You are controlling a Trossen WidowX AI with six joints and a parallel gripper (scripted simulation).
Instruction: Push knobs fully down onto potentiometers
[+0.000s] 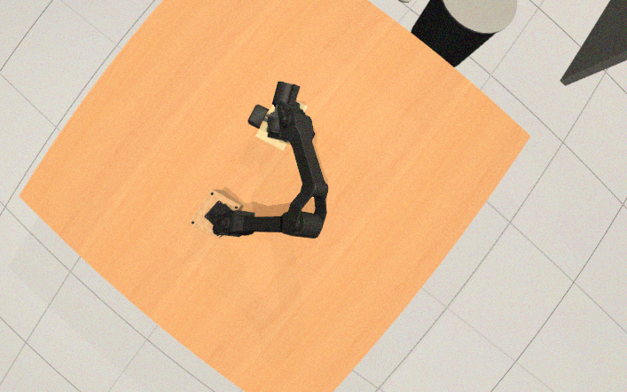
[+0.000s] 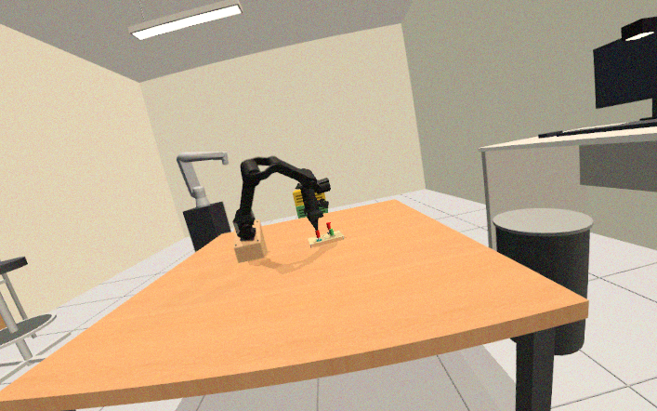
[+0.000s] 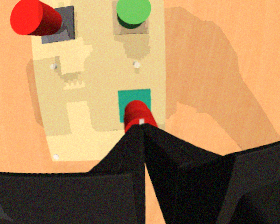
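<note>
The red knob is 5 cm ahead of my gripper tip, 7 cm to the left of it and 1 cm below it.
</note>
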